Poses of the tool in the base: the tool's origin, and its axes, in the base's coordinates. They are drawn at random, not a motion.
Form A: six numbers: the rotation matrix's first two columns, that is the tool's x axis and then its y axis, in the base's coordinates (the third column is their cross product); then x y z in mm.
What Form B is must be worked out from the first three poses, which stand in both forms.
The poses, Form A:
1: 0.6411, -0.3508, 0.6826, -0.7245, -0.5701, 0.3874, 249, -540, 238
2: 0.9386, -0.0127, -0.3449, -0.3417, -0.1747, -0.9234, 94, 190, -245
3: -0.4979, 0.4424, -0.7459, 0.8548, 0.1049, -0.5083, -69, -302, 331
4: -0.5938, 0.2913, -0.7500, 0.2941, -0.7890, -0.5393, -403, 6, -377
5: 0.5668, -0.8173, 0.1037, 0.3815, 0.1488, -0.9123, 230, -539, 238
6: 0.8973, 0.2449, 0.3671, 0.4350, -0.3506, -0.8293, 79, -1, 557
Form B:
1: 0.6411, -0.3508, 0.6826, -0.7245, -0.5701, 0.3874, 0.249, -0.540, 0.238
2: 0.9386, -0.0127, -0.3449, -0.3417, -0.1747, -0.9234, 0.094, 0.190, -0.245
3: -0.4979, 0.4424, -0.7459, 0.8548, 0.1049, -0.5083, -0.069, -0.302, 0.331
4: -0.5938, 0.2913, -0.7500, 0.2941, -0.7890, -0.5393, -0.403, 0.006, -0.377
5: 0.5668, -0.8173, 0.1037, 0.3815, 0.1488, -0.9123, 0.230, -0.539, 0.238
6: 0.8973, 0.2449, 0.3671, 0.4350, -0.3506, -0.8293, 0.079, -0.001, 0.557
